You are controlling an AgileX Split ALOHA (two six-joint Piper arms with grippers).
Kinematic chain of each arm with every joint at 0, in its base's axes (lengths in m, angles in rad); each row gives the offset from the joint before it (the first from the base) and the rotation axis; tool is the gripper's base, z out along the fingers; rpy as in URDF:
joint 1: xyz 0 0 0.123 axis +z
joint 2: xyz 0 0 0 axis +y
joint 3: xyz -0.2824 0 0.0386 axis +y
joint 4: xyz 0.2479 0 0.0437 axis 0.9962 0 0.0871
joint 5: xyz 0 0 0 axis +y
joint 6: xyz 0.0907 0 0.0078 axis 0.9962 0 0.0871
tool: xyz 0 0 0 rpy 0 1.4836 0
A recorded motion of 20 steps. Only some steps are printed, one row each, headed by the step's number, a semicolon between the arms.
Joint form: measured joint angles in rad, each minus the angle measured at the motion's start. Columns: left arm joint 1, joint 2, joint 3, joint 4, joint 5, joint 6; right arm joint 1, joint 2, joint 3, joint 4, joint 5, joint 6.
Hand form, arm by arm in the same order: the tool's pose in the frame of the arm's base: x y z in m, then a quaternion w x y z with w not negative. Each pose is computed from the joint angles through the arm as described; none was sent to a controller.
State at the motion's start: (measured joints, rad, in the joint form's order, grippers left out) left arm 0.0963 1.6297 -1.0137 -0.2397 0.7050 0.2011; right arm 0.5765 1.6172 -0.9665 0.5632 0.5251 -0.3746
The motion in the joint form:
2: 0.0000 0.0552 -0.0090 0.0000 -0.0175 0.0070; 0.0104 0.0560 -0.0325 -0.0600 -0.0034 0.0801
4: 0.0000 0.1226 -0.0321 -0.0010 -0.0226 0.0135; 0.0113 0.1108 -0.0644 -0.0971 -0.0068 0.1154
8: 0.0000 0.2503 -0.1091 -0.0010 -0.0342 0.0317; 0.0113 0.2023 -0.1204 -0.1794 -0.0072 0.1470
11: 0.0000 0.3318 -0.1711 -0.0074 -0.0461 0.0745; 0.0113 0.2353 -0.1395 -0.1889 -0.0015 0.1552
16: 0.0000 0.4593 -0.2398 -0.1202 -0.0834 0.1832; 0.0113 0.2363 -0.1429 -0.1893 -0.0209 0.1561
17: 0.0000 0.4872 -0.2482 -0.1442 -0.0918 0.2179; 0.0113 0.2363 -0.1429 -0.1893 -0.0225 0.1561
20: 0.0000 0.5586 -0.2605 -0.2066 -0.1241 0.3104; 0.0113 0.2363 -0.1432 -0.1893 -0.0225 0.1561
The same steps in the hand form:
2: 0.3211 0.0172 0.1958 0.16419 -0.02472 0.98397 -0.06502; 0.2641 0.2020 0.2025 0.19463 -0.23784 0.93020 0.20069
4: 0.3307 0.0182 0.1797 0.14512 -0.02387 0.98693 -0.06586; 0.2734 0.2066 0.1919 0.18523 -0.23456 0.93549 0.18849
8: 0.3542 0.0206 0.1544 0.12629 -0.01741 0.98970 -0.06512; 0.2889 0.2128 0.1729 0.17284 -0.24973 0.93931 0.15954
11: 0.3713 0.0221 0.1393 0.12409 0.00019 0.99021 -0.06396; 0.2932 0.2154 0.1655 0.16376 -0.24972 0.94171 0.15496
16: 0.3924 0.0191 0.1079 0.12398 0.00755 0.98804 -0.09141; 0.2955 0.2163 0.1665 0.17426 -0.24767 0.94025 0.15566
17: 0.3951 0.0184 0.0992 0.12156 0.01396 0.98780 -0.09628; 0.2956 0.2163 0.1666 0.17503 -0.24751 0.94014 0.15569
20: 0.3994 0.0169 0.0747 0.11648 0.02958 0.98707 -0.10611; 0.2957 0.2163 0.1667 0.17517 -0.24752 0.94010 0.15574

